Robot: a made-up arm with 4 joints.
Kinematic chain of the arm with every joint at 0, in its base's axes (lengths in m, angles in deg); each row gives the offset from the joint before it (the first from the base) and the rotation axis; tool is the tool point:
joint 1: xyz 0 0 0.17 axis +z
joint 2: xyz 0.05 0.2 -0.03 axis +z
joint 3: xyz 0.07 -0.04 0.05 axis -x
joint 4: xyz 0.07 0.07 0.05 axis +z
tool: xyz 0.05 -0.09 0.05
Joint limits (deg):
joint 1: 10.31..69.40
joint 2: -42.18..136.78
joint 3: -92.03..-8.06
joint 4: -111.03..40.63
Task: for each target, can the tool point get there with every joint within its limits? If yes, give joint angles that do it. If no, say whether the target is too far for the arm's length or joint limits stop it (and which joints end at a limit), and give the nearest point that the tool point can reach.
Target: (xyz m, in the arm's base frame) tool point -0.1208 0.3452 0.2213
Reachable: yes | joints 40.92 115.64 -60.96 -58.45
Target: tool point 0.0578 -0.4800 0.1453
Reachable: no: joint limits stop it (at a limit: joint 1, joint 2, joint 3) | nearest point 0.1398 -0.0390 0.2207 | short by 0.455 m
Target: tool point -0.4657 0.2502 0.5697
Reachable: no: too far | nearest point -0.3895 0.2159 0.2955 | short by 0.287 m
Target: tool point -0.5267 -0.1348 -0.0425
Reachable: no: too far | nearest point -0.4206 0.1495 0.1819 | short by 0.377 m
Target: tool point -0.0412 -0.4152 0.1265
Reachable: no: joint limits stop it (at a limit: joint 1, joint 2, joint 3) | nearest point 0.1261 -0.0293 0.1915 | short by 0.426 m
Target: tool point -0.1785 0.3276 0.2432
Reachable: yes | joints 61.89 79.08 -41.42 -29.55
